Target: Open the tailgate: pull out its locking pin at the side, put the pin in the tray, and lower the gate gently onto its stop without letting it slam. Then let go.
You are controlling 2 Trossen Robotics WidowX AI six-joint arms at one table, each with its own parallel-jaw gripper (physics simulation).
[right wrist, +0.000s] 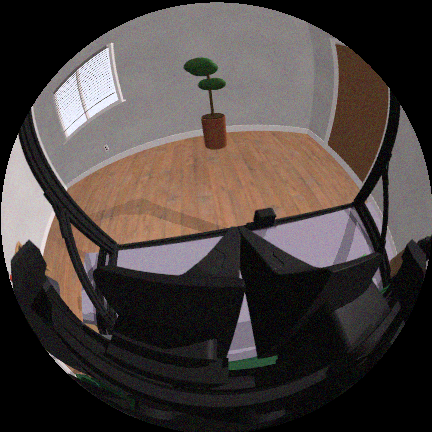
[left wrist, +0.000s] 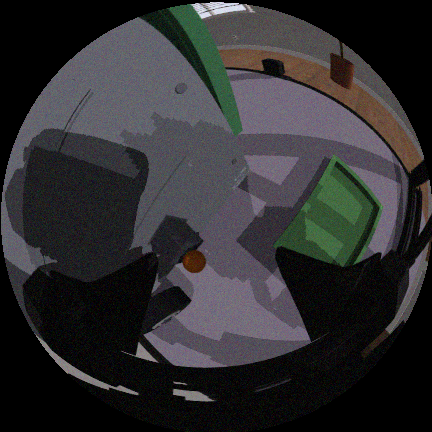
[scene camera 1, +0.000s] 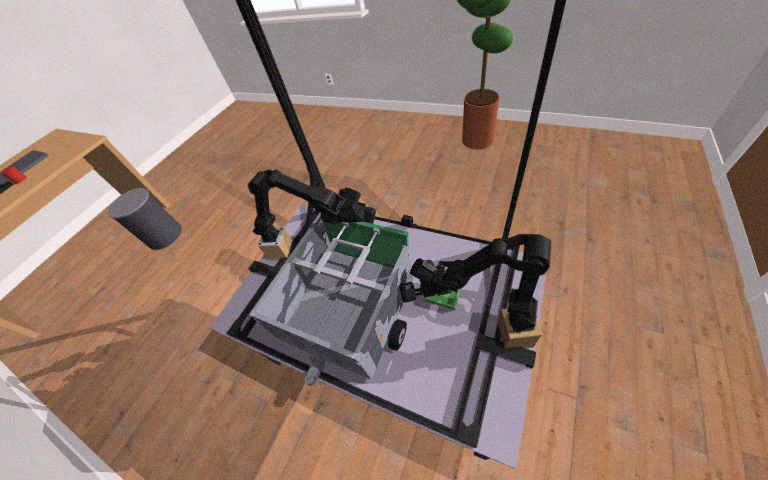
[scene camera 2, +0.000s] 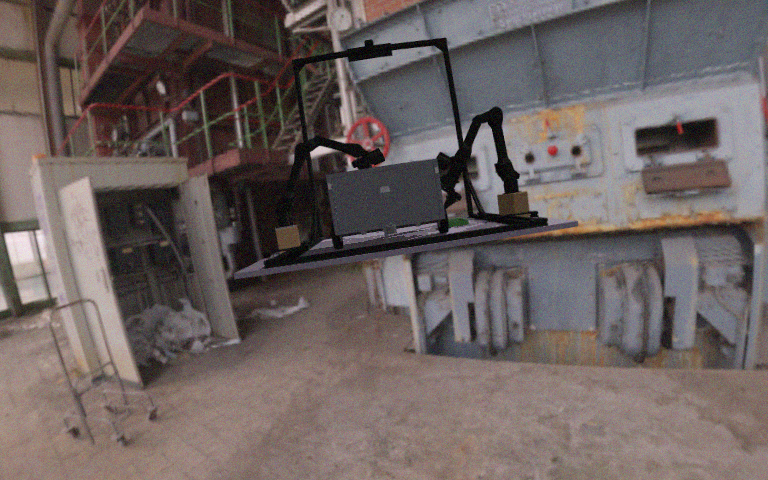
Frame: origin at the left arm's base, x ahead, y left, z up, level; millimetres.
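Where they show: left gripper, fingertip midpoint: (left wrist: 217, 257) (scene camera 1: 415, 293); right gripper, fingertip midpoint: (right wrist: 236, 233) (scene camera 1: 364, 204); left arm's base at its link origin: (scene camera 1: 521, 321) (scene camera 2: 512, 193); right arm's base at its link origin: (scene camera 1: 271, 236) (scene camera 2: 285, 226).
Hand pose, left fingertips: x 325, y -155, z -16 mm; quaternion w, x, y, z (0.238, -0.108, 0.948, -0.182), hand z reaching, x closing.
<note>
Things, the pixels of their centre, and the offset from my left fingertips. "*": a spot on its surface instead. Level surfaces: height alone.
- green tailgate at a spot on its surface: (left wrist: 200, 50) * 7 mm ahead, 109 mm right, 80 mm up
- grey trailer at the middle of its body: (left wrist: 73, 207) (scene camera 1: 341, 300) (scene camera 2: 386, 204) 262 mm ahead, 18 mm left, 45 mm up
- green tray at the middle of its body: (left wrist: 339, 224) (scene camera 1: 445, 287) (scene camera 2: 452, 222) 121 mm back, 58 mm right, 89 mm down
- pale ladder-like frame at a spot on its surface: (scene camera 1: 355, 271) * 177 mm ahead, 2 mm right, 187 mm up
- black wheel at the middle of its body: (left wrist: 159, 312) (scene camera 1: 397, 334) (scene camera 2: 442, 220) 79 mm ahead, 128 mm left, 48 mm down
- hitch at a spot on its surface: (scene camera 1: 312, 374) * 367 mm ahead, 246 mm left, 17 mm down
- lilac table top at its surface level: 100 mm down
The green tailgate (scene camera 1: 390, 249) (left wrist: 200, 50) stands upright at the back of the grey trailer (scene camera 1: 300, 331) (scene camera 2: 385, 206). In the left wrist view, a round orange knob (left wrist: 194, 261) shows by a dark block near the trailer's side; no pin shaft can be made out. The green tray (scene camera 1: 444, 298) (left wrist: 327, 215) lies right of the trailer and holds no visible pin. My left gripper (scene camera 1: 412, 280) (left wrist: 217, 257) is open and empty beside the trailer's side, its fingers apart from the knob. My right gripper (scene camera 1: 369, 214) (right wrist: 236, 233) is shut and empty above the tailgate's far left part. The gate's stop cannot be made out.
A pale ladder-like frame (scene camera 1: 355, 271) lies across the trailer's top. A black wheel (scene camera 1: 397, 334) (left wrist: 167, 307) stands at its side, and a hitch (scene camera 1: 312, 374) sticks out in front. Black frame bars (scene camera 1: 416, 418) border the lilac table top (scene camera 1: 427, 390).
</note>
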